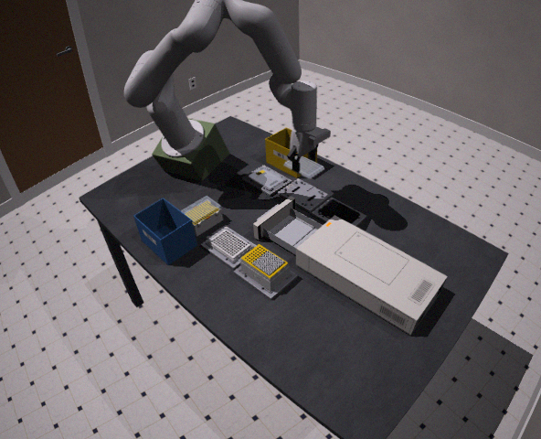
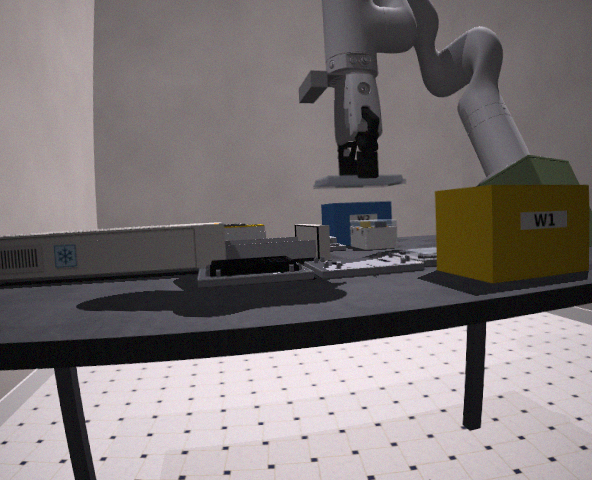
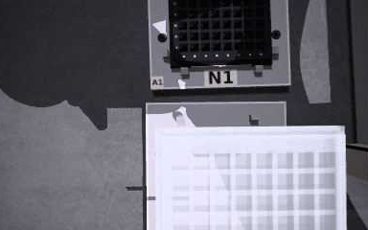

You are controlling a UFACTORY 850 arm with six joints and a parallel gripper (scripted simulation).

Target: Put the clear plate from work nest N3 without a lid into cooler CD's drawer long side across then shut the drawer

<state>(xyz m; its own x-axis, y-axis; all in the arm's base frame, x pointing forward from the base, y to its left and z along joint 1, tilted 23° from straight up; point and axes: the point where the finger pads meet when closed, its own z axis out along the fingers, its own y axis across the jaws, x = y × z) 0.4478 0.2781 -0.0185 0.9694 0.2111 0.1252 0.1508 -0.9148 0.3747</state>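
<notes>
Right now my hand is 170 mm short of the drawer, 170 mm to the left of it and 120 mm above it. Also, from my hand: n3 label (70 mm behind, 10 mm to the right, 140 mm below); black plate (170 mm ahead, 20 mm to the left, 130 mm below); clear plate (10 mm below).
</notes>
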